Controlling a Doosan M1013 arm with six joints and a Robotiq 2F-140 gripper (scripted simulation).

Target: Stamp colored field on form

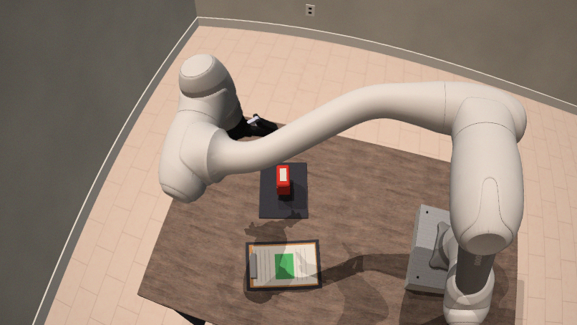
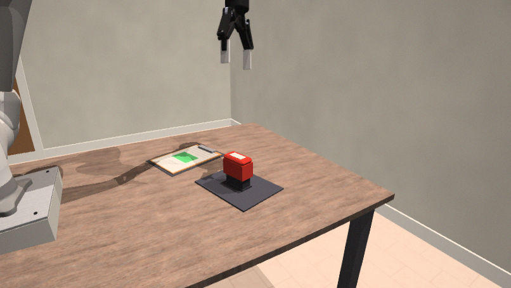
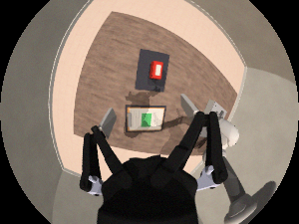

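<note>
Now: the stamp 50 mm behind my hand, 120 mm to the right of it and 310 mm below it. The rest, counted from my hand: mat (50 mm behind, 120 mm to the right, 360 mm below); then clipboard (140 mm behind, 160 mm to the left, 360 mm below).
</note>
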